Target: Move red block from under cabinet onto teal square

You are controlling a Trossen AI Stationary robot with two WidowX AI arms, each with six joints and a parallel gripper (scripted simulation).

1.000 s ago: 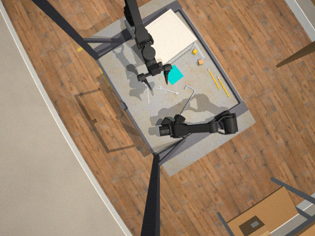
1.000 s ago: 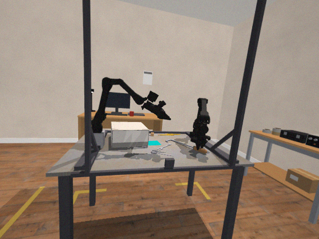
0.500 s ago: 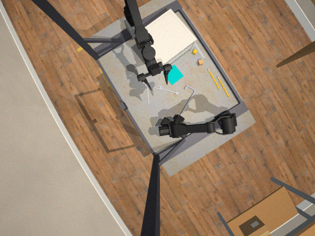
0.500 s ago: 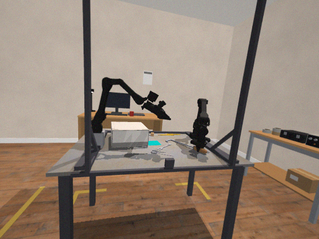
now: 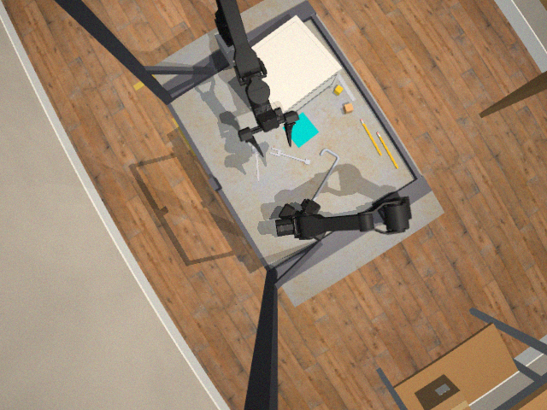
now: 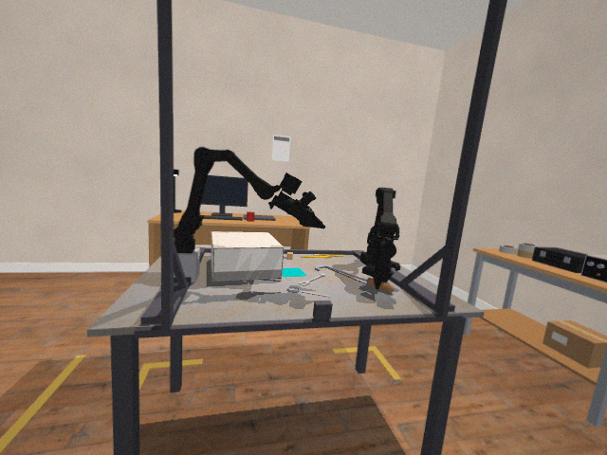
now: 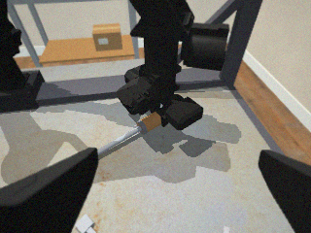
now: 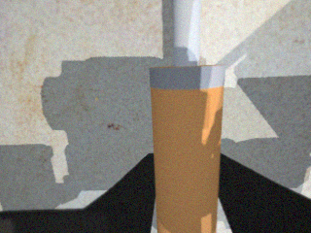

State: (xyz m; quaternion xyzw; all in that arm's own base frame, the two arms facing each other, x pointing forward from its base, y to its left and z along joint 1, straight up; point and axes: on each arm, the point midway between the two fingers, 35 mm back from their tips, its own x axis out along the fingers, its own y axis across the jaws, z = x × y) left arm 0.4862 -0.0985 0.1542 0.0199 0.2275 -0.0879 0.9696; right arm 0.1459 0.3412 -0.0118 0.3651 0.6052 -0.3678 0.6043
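Now: the wooden cube 470 mm ahead of my right hand, 200 mm to the left of it and 20 mm below it. Also, from my right hand: teal square: 280 mm to the left, 270 mm ahead, 40 mm below; spoon: 330 mm to the left, 60 mm ahead, 30 mm below; fork: 220 mm to the left, 160 mm ahead, 30 mm below.
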